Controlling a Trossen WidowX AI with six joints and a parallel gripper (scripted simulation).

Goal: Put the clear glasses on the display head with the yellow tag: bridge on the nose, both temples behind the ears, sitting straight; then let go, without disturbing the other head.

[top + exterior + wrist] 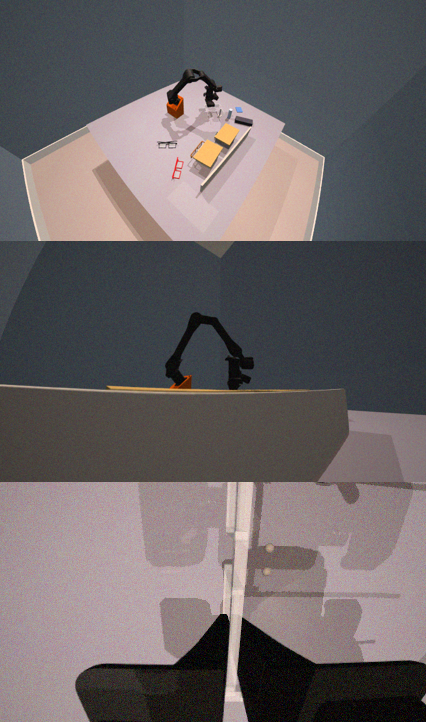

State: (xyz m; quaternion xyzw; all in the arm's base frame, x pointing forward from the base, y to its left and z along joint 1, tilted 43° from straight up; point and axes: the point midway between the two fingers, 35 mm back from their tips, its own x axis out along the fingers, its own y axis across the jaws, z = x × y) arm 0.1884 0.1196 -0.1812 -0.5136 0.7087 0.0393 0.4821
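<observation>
Right now the small stand is 12 cm ahead of my gripper tip, 3 cm to the left of it and 3 cm below it. The rest, counted from my gripper tip: blue card (22 cm ahead, 25 cm to the left, 6 cm below); then grey display head (30 cm ahead, 20 cm to the right); then black box (34 cm ahead, 11 cm to the left, 4 cm below).
</observation>
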